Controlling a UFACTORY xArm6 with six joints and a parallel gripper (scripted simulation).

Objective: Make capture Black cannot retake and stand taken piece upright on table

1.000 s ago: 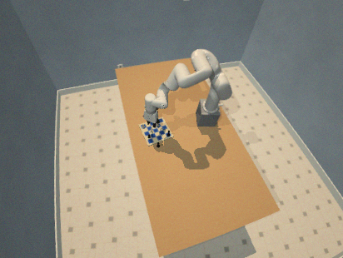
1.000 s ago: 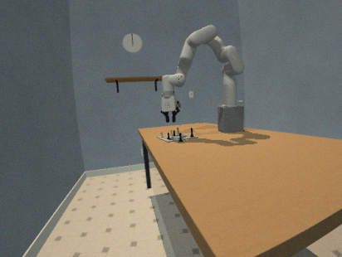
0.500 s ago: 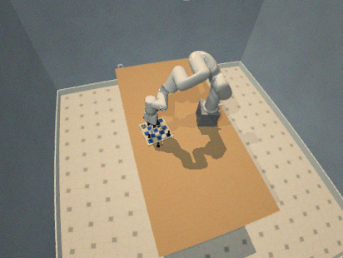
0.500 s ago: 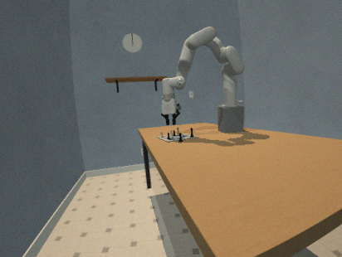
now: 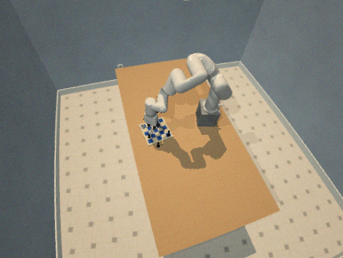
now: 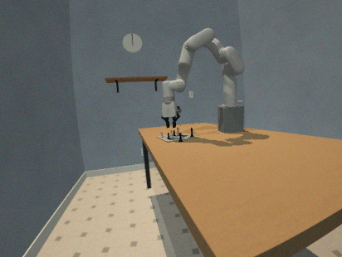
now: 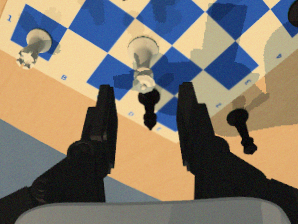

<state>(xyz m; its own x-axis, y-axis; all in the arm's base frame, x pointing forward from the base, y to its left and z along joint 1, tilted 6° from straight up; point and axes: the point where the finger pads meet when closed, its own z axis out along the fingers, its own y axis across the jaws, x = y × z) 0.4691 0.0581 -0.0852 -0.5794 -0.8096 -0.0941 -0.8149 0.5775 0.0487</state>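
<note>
Now: the white piece 6 cm below my hand. From my hand the other things lie so: black piece: 3 cm ahead, 4 cm to the left, 6 cm below; then chessboard: 3 cm behind, 1 cm to the right, 9 cm below.
</note>
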